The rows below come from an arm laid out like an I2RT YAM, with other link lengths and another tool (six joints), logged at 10 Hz.
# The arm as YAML. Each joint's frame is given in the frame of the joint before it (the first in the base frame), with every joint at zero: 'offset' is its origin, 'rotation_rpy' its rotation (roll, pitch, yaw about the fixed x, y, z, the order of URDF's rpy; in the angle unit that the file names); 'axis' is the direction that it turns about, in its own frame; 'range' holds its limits. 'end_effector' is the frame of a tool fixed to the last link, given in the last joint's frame.
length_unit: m
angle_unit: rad
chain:
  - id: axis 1
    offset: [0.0, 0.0, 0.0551]
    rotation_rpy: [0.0, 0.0, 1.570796]
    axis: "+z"
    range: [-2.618, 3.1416]
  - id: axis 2
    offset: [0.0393, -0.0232, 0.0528]
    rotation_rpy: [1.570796, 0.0, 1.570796]
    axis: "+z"
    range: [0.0, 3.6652]
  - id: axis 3
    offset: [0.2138, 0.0, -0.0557]
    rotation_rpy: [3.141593, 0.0, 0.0]
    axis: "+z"
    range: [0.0, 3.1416]
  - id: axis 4
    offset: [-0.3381, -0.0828, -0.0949]
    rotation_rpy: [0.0, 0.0, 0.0]
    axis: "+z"
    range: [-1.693, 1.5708]
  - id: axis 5
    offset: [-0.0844, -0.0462, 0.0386]
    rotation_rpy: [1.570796, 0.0, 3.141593]
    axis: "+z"
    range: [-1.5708, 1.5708]
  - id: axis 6
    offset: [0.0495, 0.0, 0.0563]
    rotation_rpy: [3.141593, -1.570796, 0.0]
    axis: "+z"
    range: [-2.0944, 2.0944]
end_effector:
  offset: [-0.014, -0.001, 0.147]
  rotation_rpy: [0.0, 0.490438, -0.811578]
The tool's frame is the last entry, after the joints.
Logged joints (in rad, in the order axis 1, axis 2, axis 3, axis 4, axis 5, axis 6), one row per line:
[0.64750 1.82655 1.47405 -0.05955 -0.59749 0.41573]
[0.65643 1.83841 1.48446 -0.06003 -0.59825 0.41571]
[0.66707 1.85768 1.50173 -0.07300 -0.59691 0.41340]
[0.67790 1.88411 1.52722 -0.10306 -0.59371 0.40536]
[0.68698 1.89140 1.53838 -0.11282 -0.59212 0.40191]
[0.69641 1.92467 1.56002 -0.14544 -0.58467 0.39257]
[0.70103 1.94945 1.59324 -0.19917 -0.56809 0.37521]
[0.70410 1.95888 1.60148 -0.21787 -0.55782 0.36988]
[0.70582 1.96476 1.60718 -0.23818 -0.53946 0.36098]
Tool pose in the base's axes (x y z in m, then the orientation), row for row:
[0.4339 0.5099 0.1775 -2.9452 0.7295 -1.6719]
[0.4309 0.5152 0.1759 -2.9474 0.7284 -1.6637]
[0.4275 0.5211 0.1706 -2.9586 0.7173 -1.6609]
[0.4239 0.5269 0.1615 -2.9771 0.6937 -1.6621]
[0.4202 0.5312 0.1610 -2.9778 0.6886 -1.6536]
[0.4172 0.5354 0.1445 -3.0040 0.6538 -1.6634]
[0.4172 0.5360 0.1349 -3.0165 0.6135 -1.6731]
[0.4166 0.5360 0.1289 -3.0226 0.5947 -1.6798]
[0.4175 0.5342 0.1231 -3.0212 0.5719 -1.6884]
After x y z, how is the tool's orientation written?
As angles about the fixed x, y, z axes (roll, pitch, yaw), in radians.
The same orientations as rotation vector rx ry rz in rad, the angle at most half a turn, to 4 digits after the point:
[-1.5665 1.8702 0.4459]
[-1.5768 1.8651 0.4509]
[-1.5943 1.8700 0.4547]
[-1.6205 1.8855 0.4542]
[-1.6329 1.8822 0.4544]
[-1.6622 1.9115 0.4494]
[-1.6857 1.9438 0.4263]
[-1.6943 1.9607 0.4151]
[-1.6987 1.9808 0.3921]

